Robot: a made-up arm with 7 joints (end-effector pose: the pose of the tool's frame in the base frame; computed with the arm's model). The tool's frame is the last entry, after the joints. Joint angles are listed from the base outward.
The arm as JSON. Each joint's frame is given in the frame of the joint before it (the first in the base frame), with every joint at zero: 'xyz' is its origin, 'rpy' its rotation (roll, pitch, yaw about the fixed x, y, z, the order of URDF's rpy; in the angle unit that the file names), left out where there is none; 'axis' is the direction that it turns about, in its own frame. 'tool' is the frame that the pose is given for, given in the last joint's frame.
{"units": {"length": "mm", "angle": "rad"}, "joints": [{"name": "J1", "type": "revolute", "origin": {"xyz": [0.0, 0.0, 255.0]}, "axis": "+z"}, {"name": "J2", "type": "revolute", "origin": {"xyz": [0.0, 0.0, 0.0]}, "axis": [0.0, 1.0, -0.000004]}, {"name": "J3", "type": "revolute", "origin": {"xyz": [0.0, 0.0, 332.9]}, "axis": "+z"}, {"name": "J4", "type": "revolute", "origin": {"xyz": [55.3, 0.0, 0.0]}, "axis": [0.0, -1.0, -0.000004]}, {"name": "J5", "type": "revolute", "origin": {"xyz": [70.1, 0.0, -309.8]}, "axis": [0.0, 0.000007, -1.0]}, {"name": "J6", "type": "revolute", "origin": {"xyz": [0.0, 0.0, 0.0]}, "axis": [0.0, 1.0, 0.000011]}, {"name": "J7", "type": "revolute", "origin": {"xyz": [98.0, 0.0, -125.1]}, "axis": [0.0, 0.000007, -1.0]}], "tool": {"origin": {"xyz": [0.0, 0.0, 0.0], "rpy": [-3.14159, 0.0, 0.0]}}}
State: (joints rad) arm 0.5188 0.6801 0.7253 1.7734 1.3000 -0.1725 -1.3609
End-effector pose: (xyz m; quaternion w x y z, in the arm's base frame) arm 0.4531 0.4988 0.4007 0.3785 -0.7580 -0.3004 -0.4381
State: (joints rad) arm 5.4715 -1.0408 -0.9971 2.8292 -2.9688 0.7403 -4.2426
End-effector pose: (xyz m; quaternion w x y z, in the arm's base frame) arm -0.5297 0.4087 0.7166 0.7657 -0.5948 -0.2323 0.0772
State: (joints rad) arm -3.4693 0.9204 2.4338 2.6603 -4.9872 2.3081 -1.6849
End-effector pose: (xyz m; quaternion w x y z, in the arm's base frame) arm -0.3270 0.1173 0.8056 0.4336 0.3575 0.6608 0.4975
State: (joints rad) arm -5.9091 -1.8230 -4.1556 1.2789 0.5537 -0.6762 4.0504
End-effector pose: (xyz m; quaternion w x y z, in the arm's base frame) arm -0.4996 0.2557 -0.0121 0.3575 -0.7513 0.2573 0.4914
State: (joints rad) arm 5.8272 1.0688 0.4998 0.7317 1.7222 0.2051 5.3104
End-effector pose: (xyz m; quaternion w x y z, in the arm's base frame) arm 0.2530 0.0222 -0.0659 0.2649 -0.8443 0.4190 0.2034
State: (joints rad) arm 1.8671 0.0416 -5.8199 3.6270 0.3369 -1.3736 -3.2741
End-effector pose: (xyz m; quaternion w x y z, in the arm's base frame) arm 0.1912 -0.1210 0.7109 0.1473 0.7625 -0.1840 0.6026
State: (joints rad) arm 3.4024 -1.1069 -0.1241 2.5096 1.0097 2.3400 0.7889
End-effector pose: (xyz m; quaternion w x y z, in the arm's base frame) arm 0.4015 0.0004 0.7337 0.4236 0.2276 -0.7975 0.3643
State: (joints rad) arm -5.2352 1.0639 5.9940 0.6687 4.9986 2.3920 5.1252
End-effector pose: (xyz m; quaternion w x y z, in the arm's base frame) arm 0.2902 0.0705 0.1420 0.4132 -0.1445 0.1839 -0.8801
